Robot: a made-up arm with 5 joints.
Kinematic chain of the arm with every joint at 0, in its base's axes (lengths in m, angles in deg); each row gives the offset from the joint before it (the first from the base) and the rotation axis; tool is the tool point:
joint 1: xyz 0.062 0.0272 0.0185 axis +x
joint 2: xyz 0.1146 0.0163 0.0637 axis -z
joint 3: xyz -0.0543 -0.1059 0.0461 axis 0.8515 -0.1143 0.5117
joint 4: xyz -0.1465 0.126 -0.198 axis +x
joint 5: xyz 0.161 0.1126 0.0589 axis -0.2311 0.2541 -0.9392
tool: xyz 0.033 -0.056 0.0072
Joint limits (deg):
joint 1: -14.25..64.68
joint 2: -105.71..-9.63
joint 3: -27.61..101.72
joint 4: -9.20..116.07
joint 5: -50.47..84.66
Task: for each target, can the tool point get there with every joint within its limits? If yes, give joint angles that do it. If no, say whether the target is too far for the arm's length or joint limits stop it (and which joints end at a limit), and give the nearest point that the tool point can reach.
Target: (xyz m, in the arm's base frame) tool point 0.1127 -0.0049 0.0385
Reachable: yes | joints 53.59 -46.07 42.29 82.18 21.74
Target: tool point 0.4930 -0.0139 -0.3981
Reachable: no: joint limits stop it (at a limit: joint 3, joint 4, joint 5) | nearest point 0.2881 0.0138 -0.1168 | short by 0.349 m
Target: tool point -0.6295 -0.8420 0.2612
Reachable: no: too far | nearest point -0.0256 -0.2735 0.1320 | short by 0.839 m
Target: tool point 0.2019 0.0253 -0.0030
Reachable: yes | joints -7.55 -41.84 -14.26 52.75 -8.01
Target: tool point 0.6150 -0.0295 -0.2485
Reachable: no: joint limits stop it (at a limit: joint 3, joint 4, joint 5) | nearest point 0.3361 0.0093 -0.0656 | short by 0.336 m
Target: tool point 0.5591 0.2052 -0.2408
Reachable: no: joint limits stop it (at a limit: joint 1, joint 3, joint 4) | nearest point 0.3345 0.0599 -0.0586 | short by 0.324 m
